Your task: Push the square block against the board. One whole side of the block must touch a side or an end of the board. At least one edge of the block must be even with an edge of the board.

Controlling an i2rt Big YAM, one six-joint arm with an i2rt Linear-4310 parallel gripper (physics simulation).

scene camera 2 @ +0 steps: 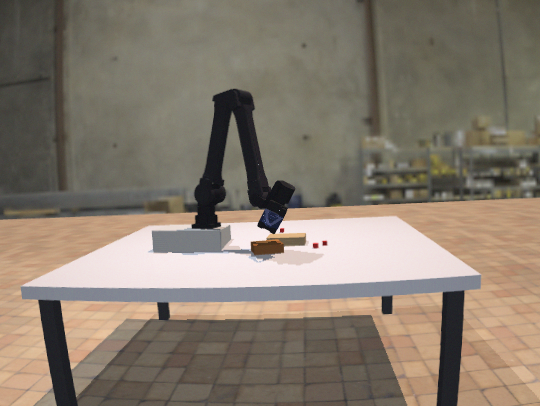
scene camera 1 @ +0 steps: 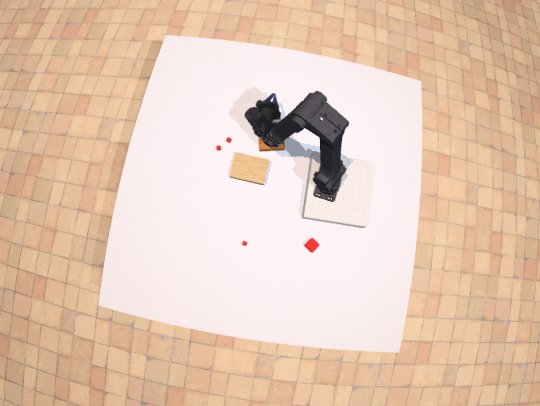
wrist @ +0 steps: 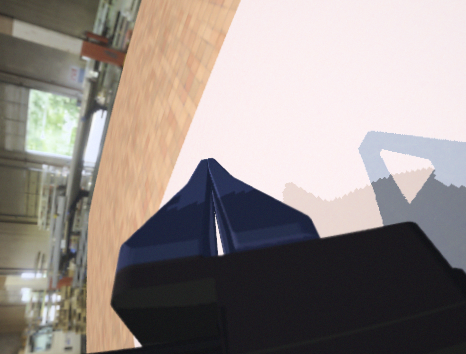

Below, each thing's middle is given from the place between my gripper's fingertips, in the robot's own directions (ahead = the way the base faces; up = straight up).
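I see that the light wooden board point(scene camera 1: 247, 168) is 310 mm to the left of my hand, and that it sits 100 mm below my hand.
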